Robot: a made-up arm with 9 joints. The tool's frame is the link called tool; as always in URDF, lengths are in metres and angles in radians. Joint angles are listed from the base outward.
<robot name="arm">
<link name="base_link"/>
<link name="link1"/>
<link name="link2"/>
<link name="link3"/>
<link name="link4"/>
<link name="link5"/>
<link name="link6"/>
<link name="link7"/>
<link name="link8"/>
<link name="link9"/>
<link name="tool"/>
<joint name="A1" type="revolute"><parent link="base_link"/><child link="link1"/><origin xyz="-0.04 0.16 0.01" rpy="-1.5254 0.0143 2.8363"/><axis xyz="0 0 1"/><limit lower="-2.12" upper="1.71"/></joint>
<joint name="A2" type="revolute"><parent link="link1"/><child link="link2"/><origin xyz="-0.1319 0.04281 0.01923" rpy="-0.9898 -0.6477 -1.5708"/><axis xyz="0 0 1"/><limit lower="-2.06" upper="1.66"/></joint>
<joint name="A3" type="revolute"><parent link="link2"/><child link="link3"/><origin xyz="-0.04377 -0.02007 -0.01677" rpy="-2.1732 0.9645 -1.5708"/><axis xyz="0 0 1"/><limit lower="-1.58" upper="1.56"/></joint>
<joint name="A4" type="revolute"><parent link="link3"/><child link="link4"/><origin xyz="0.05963 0.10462 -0.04" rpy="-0.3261 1.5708 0"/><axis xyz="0 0 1"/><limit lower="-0.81" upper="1.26"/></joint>
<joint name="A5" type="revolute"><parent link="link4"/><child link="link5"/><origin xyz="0.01 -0.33 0.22" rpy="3.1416 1.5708 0"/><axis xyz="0 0 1"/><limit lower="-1.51" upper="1.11"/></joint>
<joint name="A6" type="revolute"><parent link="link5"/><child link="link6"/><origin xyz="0.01 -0.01 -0.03" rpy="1.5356 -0.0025 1.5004"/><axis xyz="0 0 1"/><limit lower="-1.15" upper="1.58"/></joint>
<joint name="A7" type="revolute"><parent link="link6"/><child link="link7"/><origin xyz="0.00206 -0.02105 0.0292" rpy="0.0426 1.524 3.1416"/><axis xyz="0 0 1"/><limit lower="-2.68" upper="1.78"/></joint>
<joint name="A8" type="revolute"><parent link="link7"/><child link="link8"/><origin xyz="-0.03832 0.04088 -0.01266" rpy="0.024 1.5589 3.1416"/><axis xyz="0 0 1"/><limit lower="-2.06" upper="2.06"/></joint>
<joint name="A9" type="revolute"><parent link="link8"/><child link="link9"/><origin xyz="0.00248 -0.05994 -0.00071" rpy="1.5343 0.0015 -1.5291"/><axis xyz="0 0 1"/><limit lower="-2.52" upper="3.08"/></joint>
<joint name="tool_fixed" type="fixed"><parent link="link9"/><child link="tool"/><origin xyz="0.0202 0.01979 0.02" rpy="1.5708 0 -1.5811"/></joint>
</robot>
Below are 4 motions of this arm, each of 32 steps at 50 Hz.
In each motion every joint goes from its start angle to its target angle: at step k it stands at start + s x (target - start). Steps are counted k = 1, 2, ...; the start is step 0. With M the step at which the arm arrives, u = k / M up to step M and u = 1 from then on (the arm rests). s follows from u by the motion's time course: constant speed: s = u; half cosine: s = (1 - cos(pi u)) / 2; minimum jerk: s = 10 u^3 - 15 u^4 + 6 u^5.
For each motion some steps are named. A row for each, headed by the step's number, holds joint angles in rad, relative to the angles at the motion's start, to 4 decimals.
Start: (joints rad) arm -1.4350 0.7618 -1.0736 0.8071 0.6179 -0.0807 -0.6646 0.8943 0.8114
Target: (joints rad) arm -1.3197 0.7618 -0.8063 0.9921 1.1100 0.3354 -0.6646 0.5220 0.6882
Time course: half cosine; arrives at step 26
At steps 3, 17, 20, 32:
3: 0.0037 0.0000 0.0087 0.0060 0.0160 0.0135 0.0000 -0.0121 -0.0040
17: 0.0844 0.0000 0.1958 0.1355 0.3604 0.3047 0.0000 -0.2727 -0.0902
20: 0.1008 0.0000 0.2337 0.1617 0.4302 0.3638 0.0000 -0.3255 -0.1077
32: 0.1153 0.0000 0.2673 0.1850 0.4921 0.4161 0.0000 -0.3723 -0.1232

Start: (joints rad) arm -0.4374 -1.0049 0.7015 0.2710 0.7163 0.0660 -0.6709 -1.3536 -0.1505
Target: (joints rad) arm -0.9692 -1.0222 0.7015 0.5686 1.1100 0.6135 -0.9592 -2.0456 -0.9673
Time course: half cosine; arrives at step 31
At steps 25, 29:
25: -0.4841 -0.0157 0.0000 0.2709 0.3584 0.4984 -0.2625 -0.6300 -0.7436
29: -0.5264 -0.0171 0.0000 0.2946 0.3897 0.5419 -0.2853 -0.6849 -0.8084

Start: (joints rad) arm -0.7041 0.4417 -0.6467 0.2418 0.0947 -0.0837 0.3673 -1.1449 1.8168
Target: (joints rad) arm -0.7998 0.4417 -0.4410 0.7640 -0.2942 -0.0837 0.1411 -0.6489 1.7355
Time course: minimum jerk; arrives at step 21
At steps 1, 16, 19, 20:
1: -0.0001 0.0000 0.0002 0.0005 -0.0004 0.0000 -0.0002 0.0005 -0.0001
16: -0.0870 0.0000 0.1869 0.4745 -0.3534 0.0000 -0.2055 0.4507 -0.0739
19: -0.0950 0.0000 0.2042 0.5183 -0.3860 0.0000 -0.2245 0.4923 -0.0807
20: -0.0956 0.0000 0.2055 0.5217 -0.3885 0.0000 -0.2260 0.4955 -0.0812

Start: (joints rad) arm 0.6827 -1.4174 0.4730 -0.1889 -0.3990 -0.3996 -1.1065 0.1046 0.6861
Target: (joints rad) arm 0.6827 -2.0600 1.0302 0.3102 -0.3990 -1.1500 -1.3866 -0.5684 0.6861
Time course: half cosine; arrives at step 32
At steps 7, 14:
7: 0.0000 -0.0729 0.0632 0.0566 0.0000 -0.0852 -0.0318 -0.0764 0.0000
14: 0.0000 -0.2586 0.2242 0.2009 0.0000 -0.3020 -0.1127 -0.2709 0.0000

